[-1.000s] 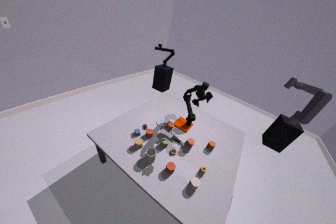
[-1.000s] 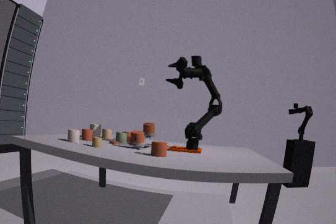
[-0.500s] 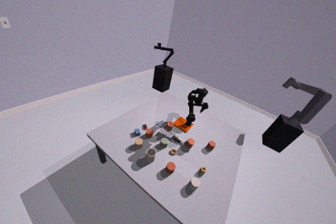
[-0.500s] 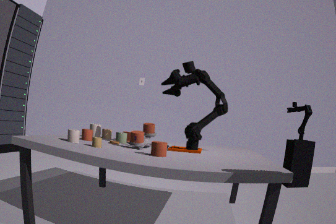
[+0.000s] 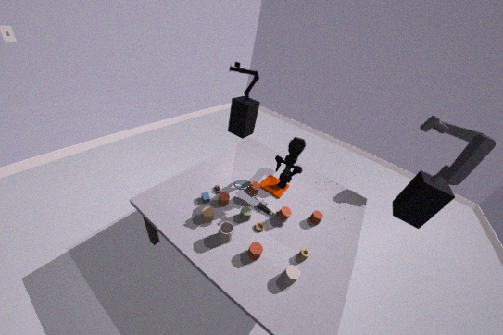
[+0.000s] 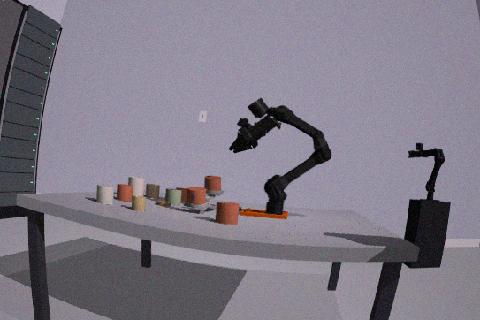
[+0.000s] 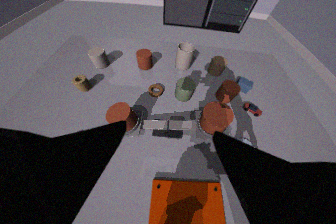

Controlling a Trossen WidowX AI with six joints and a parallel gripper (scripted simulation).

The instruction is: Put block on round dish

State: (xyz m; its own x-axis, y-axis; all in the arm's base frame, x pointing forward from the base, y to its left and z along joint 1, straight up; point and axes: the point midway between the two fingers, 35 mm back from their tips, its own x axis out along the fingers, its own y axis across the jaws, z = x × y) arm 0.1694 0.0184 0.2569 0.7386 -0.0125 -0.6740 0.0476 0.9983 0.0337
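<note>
Now: the grey block 10 cm ahead of my gripper tip, 13 cm to the left of it and 21 cm below it. From my gripper tip the other things lie so: balance (10 cm ahead, 1 cm to the right, 22 cm below); pale round dish (2 cm ahead, 26 cm to the right, 24 cm below); balance beam (9 cm ahead, 1 cm to the right, 21 cm below).
</note>
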